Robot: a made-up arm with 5 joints.
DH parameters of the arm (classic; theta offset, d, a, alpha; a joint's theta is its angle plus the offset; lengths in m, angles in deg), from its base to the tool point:
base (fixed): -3.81 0 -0.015 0
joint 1: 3.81 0.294 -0.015 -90
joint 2: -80.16 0 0.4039 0
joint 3: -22.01 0 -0.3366 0
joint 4: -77.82 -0.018 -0.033 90
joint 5: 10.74 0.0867 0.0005 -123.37
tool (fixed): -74.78 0.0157 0 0
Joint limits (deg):
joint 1: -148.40..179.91
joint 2: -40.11..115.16
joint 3: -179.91..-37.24
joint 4: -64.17..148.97
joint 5: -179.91..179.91
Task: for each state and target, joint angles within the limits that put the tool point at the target. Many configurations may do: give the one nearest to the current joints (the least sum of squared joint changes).
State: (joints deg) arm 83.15 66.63 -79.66 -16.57 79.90
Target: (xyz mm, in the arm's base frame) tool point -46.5 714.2 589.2
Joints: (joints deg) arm 93.95 41.64 -118.52 -15.49 79.81
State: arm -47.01 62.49 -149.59 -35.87 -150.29
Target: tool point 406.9 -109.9 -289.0
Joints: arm -11.04 108.10 -102.23 -32.09 -148.61
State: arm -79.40 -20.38 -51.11 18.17 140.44
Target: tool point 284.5 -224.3 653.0
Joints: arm -32.50 -14.59 -57.73 16.74 139.28
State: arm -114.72 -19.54 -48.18 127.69 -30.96
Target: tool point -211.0 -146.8 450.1
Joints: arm -141.62 -0.49 -40.13 122.42 -30.72
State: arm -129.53 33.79 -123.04 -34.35 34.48
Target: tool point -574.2 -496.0 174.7
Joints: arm -137.73 71.70 -114.64 -27.82 34.27
